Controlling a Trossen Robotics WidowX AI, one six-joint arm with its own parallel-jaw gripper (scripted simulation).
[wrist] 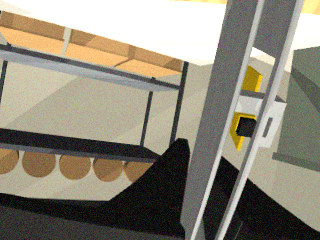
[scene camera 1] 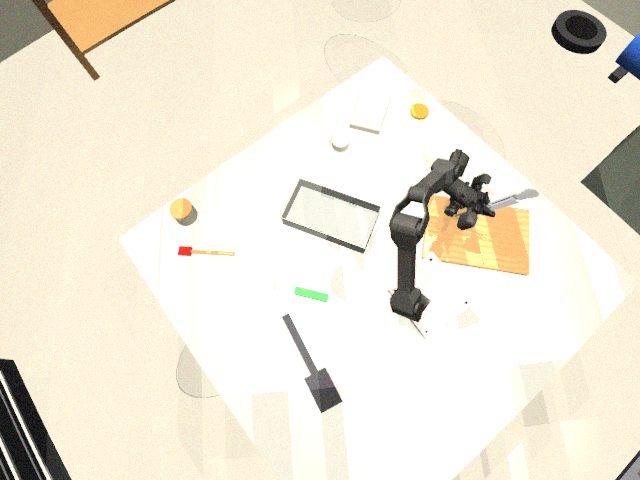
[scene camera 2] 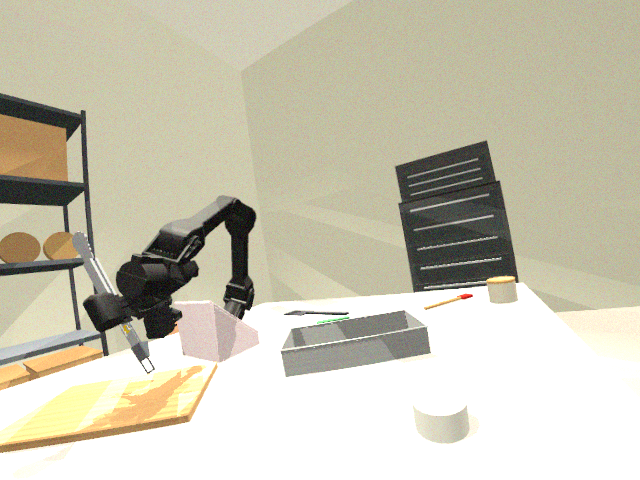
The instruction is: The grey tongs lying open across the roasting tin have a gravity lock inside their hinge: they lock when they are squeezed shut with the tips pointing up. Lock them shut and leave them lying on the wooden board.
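Note:
Through scene camera 2 I see my gripper (scene camera 2: 105,322), a wooden board (scene camera 2: 131,404), a grey roasting tin (scene camera 2: 397,335) and a tan-lidded jar (scene camera 2: 502,290). Scene camera 1 gives me a black spatula (scene camera 1: 319,383), and there I find the tin (scene camera 1: 329,214), the board (scene camera 1: 502,243) and my gripper (scene camera 1: 494,215) as well. The wrist view shows my gripper (wrist: 189,149) too, but the jar is out of frame in the wrist view, and the spatula is out of frame in the wrist view as well.

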